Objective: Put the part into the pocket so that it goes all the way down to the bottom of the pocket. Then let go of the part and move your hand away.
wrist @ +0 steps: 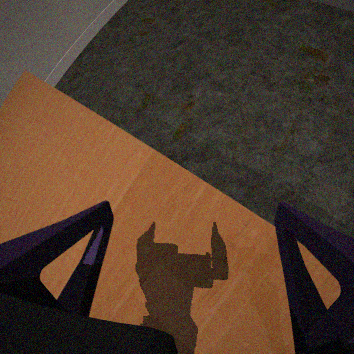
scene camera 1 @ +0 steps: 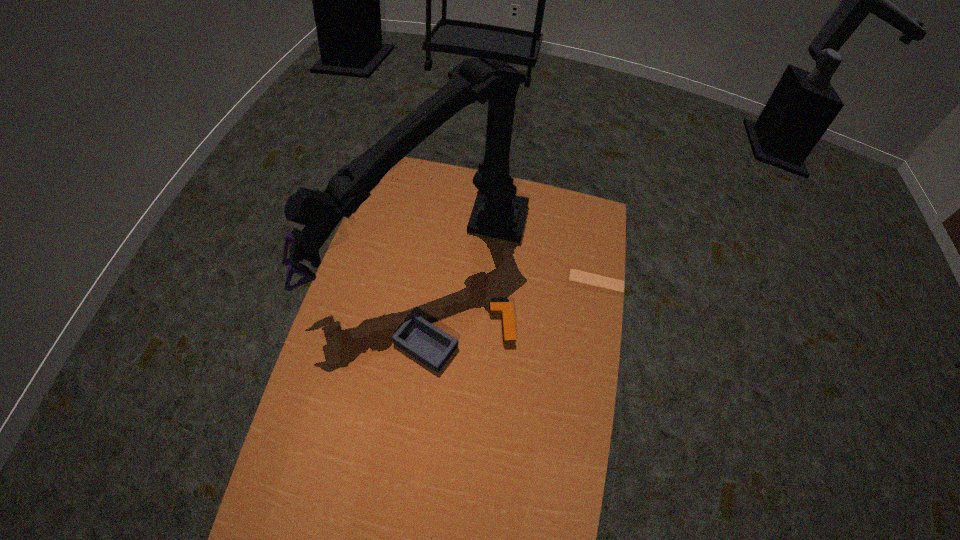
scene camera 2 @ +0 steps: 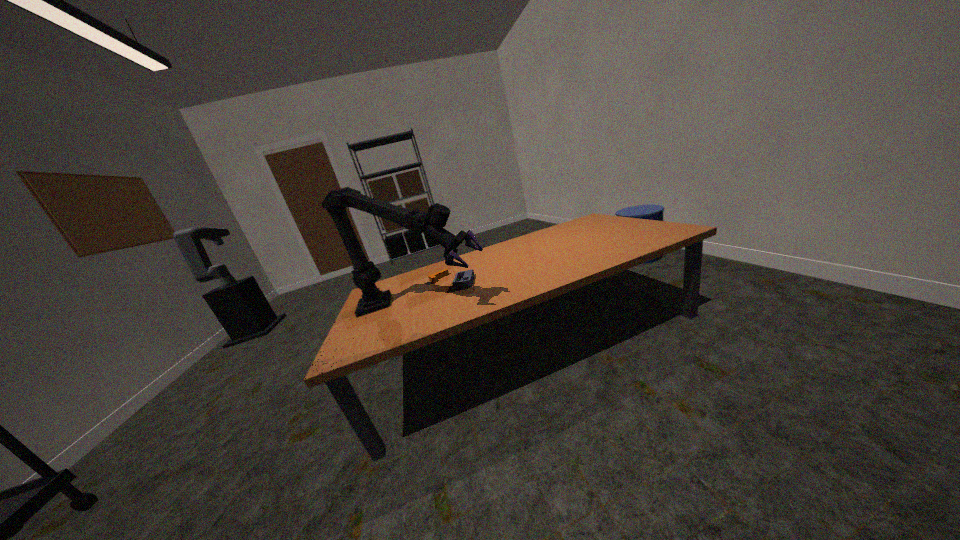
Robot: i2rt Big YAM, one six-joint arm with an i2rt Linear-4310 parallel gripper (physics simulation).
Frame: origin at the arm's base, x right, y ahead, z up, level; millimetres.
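Seen in the pictures: gripper, between the fingertips: (wrist: pixel 191 210) (scene camera 1: pixel 285 277) (scene camera 2: pixel 475 258); arm's base, origin of its link: (scene camera 1: pixel 498 212) (scene camera 2: pixel 373 300).
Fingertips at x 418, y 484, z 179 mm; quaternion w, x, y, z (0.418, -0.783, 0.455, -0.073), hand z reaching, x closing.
Offsets run from my fingertips to a thing's top centre. Level surfaces: height alone.
The orange L-shaped part @[dx -505, dy -132, dz -178 mm] (scene camera 1: pixel 509 325) (scene camera 2: pixel 437 276) lies on the table to the right of the pocket in scene camera 1, its short arm at the far end pointing left. The pocket is a grey-blue, open-topped rectangular box @[dx -331, dy -26, dz -172 mm] (scene camera 1: pixel 414 355) (scene camera 2: pixel 463 284); it stands askew on the table, and its floor shows bare in scene camera 1. My gripper (scene camera 1: pixel 286 275) (scene camera 2: pixel 473 257) (wrist: pixel 191 210) is open and empty, with purple fingers spread wide. It hangs above the table, well apart from both part and pocket. Part and pocket do not show in the wrist view.
The wooden table @[dz -207 mm] (scene camera 1: pixel 402 456) (scene camera 2: pixel 570 255) (wrist: pixel 55 150) carries the arm's base (scene camera 1: pixel 498 218) (scene camera 2: pixel 373 302) at one end. The arm's shadow falls across the table beside the pocket. The table's long edge crosses the wrist view, with floor beyond it.
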